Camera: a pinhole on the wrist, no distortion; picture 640 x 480 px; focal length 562.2 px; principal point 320.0 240.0 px. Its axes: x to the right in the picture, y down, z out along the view. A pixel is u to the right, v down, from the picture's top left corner.
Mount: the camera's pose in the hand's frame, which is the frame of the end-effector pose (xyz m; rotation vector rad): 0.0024 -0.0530 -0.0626 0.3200 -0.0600 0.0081
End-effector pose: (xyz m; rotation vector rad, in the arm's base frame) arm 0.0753 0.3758 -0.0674 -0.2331 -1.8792 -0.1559
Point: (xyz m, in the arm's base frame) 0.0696 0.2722 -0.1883
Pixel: outside the picture
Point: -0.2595 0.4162 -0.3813
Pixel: 117 446
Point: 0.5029 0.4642 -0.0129
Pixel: behind the camera
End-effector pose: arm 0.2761 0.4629 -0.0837 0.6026 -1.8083 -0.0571
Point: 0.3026 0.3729 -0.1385
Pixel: 244 90
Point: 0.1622 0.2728 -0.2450
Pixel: 273 179
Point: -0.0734 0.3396 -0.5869
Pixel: 47 333
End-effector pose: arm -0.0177 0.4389 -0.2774 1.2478 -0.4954 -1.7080
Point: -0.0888 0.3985 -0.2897
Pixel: outside the picture
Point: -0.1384 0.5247 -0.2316
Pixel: 48 400
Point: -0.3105 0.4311 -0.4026
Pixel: 503 106
